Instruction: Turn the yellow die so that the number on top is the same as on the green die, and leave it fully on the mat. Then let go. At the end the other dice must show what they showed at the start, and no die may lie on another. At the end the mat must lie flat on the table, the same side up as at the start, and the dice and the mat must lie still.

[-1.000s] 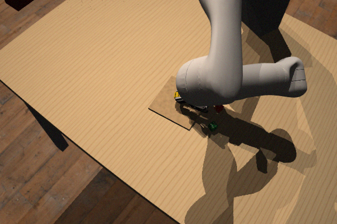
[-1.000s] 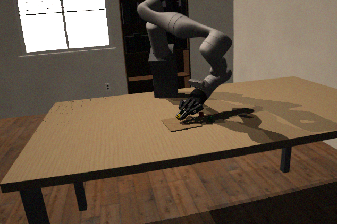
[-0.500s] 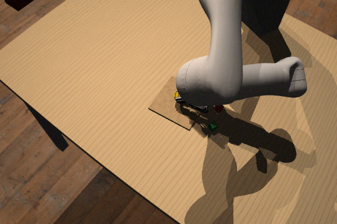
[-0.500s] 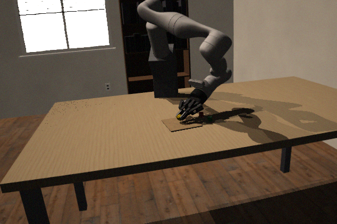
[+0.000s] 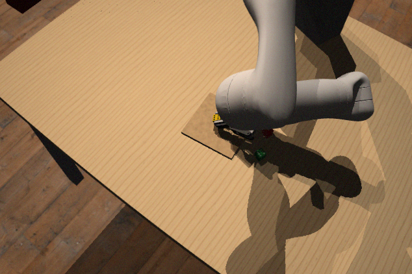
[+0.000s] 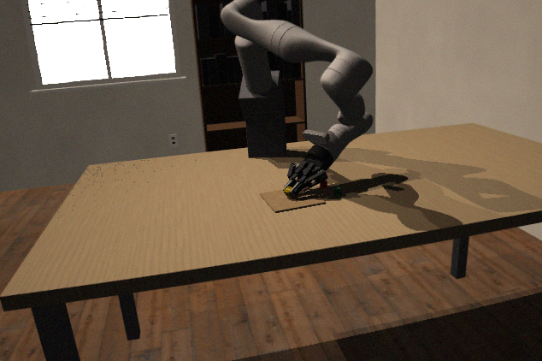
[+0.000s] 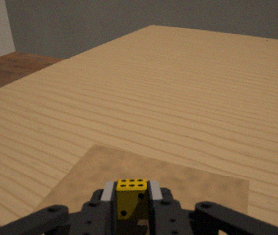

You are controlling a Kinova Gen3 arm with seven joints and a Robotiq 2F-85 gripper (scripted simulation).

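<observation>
Right now the yellow die is 10 mm to the right of my hand and 10 mm below it. Round my hand: red die 30 mm behind, 110 mm to the left, 20 mm below; green die 30 mm ahead, 120 mm to the left, 20 mm below; brown mat 30 mm below.
</observation>
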